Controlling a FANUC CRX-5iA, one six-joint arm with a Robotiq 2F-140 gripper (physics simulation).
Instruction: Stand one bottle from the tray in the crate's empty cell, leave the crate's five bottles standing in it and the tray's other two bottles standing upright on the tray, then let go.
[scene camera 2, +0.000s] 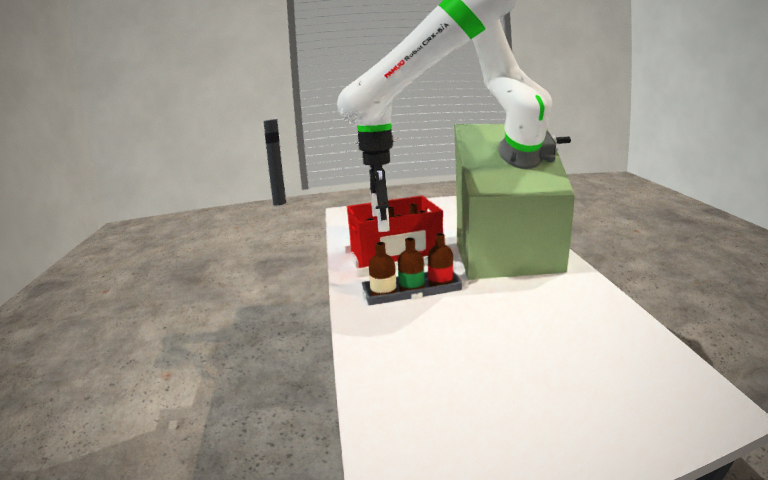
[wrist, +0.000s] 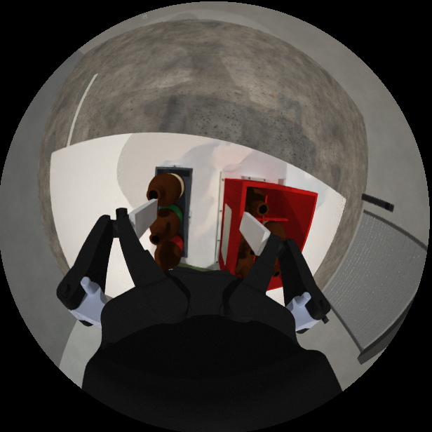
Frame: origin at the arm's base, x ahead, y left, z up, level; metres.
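Seen in the pictures: gripper, fingertip midpoint: (scene camera 2: 380, 223); arm's base, origin of the base link: (scene camera 2: 520, 153).
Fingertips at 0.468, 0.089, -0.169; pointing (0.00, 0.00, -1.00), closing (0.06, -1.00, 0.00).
Pixels of each thing's top centre, then the offset from my fingertips to it, as dx, dy, dz. "pt": a spot on its surface instead. Level surfaces: height alone.
- dark tray, surface spot: (scene camera 2: 390, 297) pt -0.007, +0.129, -0.173
- cream-labelled bottle, middle of its top: (scene camera 2: 380, 243) +0.009, +0.083, -0.028
- green-labelled bottle, middle of its top: (scene camera 2: 409, 239) -0.074, +0.072, -0.028
- red-labelled bottle, middle of its top: (scene camera 2: 440, 234) -0.162, +0.057, -0.028
- red crate, middle of its top: (scene camera 2: 393, 208) -0.054, -0.171, -0.013
- white table, its level: dz -0.189
Three brown bottles stand upright on the dark tray (scene camera 2: 390, 297) (wrist: 188, 197): a cream-labelled bottle (scene camera 2: 382, 271) (wrist: 167, 186), a green-labelled bottle (scene camera 2: 411, 264) (wrist: 170, 220) and a red-labelled bottle (scene camera 2: 440, 264) (wrist: 167, 253). The red crate (scene camera 2: 362, 240) (wrist: 302, 210) stands beside the tray and holds several brown bottles, partly hidden by its walls and a finger. Its bottle-free cell shows at the upper right of the crate in the wrist view. My gripper (scene camera 2: 383, 217) (wrist: 199, 214) is open and empty, pointing down above the tray and crate area; in the wrist view its pads overlap a tray bottle and the crate.
The tray and crate stand on a white table (scene camera 2: 481, 362) (wrist: 90, 195), near its long left edge in the scene view. The green pedestal (scene camera 2: 515, 232) carries the arm's base, right of the crate. A dark post (scene camera 2: 274, 164) stands on the floor behind, left.
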